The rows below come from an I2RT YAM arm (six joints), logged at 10 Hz.
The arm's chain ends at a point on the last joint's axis. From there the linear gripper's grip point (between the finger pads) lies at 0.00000 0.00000 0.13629 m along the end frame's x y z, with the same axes.
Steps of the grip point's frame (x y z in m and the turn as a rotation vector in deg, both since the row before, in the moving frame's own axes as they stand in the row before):
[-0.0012 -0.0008 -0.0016 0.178 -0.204 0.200]
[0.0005 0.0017 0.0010 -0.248 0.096 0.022]
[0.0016 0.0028 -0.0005 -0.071 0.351 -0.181]
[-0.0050 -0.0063 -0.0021 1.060 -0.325 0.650]
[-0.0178 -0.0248 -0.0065 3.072 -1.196 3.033]
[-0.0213 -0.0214 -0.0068 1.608 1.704 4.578]
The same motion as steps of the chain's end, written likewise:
[-0.0007 -0.0004 -0.0016 0.178 -0.204 0.200]
[0.0003 0.0011 0.0010 -0.248 0.096 0.022]
[0.0008 0.0026 -0.0005 -0.071 0.351 -0.181]
[-0.0042 -0.0038 -0.0021 1.060 -0.325 0.650]
[-0.0152 -0.0174 -0.0063 3.072 -1.196 3.033]
[-0.0255 -0.0177 -0.0067 1.608 1.704 4.578]

